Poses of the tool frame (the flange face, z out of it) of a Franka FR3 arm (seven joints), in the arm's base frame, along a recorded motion.
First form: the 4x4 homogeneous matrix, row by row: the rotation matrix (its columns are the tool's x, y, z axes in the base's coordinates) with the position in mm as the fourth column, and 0 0 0 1 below. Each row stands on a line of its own.
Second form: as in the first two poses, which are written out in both.
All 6 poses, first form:
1:
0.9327 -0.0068 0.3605 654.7
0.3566 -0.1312 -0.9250 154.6
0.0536 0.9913 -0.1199 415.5
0 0 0 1
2:
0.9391 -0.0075 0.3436 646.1
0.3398 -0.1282 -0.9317 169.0
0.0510 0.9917 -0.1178 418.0
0 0 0 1
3:
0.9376 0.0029 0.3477 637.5
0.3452 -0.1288 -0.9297 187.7
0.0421 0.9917 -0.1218 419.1
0 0 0 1
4:
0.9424 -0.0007 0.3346 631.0
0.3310 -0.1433 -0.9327 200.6
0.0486 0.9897 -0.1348 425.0
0 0 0 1
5:
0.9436 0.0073 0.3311 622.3
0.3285 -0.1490 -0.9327 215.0
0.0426 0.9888 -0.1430 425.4
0 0 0 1
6:
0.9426 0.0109 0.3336 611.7
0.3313 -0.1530 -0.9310 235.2
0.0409 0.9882 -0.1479 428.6
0 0 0 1
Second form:
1:
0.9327 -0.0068 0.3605 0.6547
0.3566 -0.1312 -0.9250 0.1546
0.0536 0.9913 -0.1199 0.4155
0 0 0 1

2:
0.9391 -0.0075 0.3436 0.6461
0.3398 -0.1282 -0.9317 0.1690
0.0510 0.9917 -0.1178 0.4180
0 0 0 1

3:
0.9376 0.0029 0.3477 0.6375
0.3452 -0.1288 -0.9297 0.1877
0.0421 0.9917 -0.1218 0.4191
0 0 0 1

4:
0.9424 -0.0007 0.3346 0.6310
0.3310 -0.1433 -0.9327 0.2006
0.0486 0.9897 -0.1348 0.4250
0 0 0 1

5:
0.9436 0.0073 0.3311 0.6223
0.3285 -0.1490 -0.9327 0.2150
0.0426 0.9888 -0.1430 0.4254
0 0 0 1

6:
0.9426 0.0109 0.3336 0.6117
0.3313 -0.1530 -0.9310 0.2352
0.0409 0.9882 -0.1479 0.4286
0 0 0 1

